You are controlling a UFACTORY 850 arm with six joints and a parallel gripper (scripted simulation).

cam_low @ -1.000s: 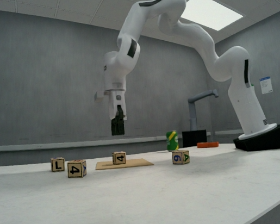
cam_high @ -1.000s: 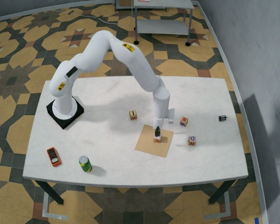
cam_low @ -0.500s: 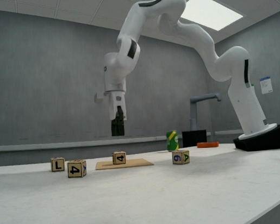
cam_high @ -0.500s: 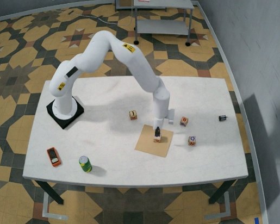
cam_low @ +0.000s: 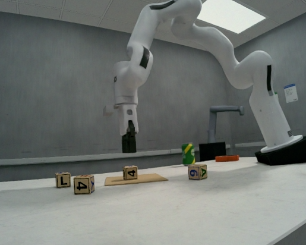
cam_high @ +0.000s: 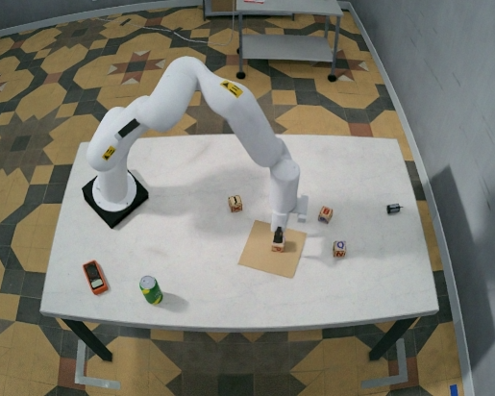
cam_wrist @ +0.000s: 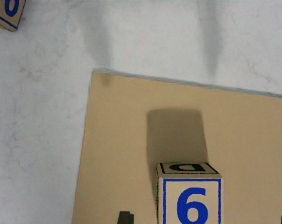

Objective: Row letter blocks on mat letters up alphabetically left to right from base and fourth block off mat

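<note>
My gripper is now 11 cm above the tan mat, 2 cm past it and 1 cm to the left of it. The rest, counted from my hand: Q block 22 cm ahead, 9 cm below, 5 cm to the right; green can 46 cm behind, 17 cm to the right, 5 cm below; J block 20 cm to the left, 13 cm behind, 9 cm below.
</note>
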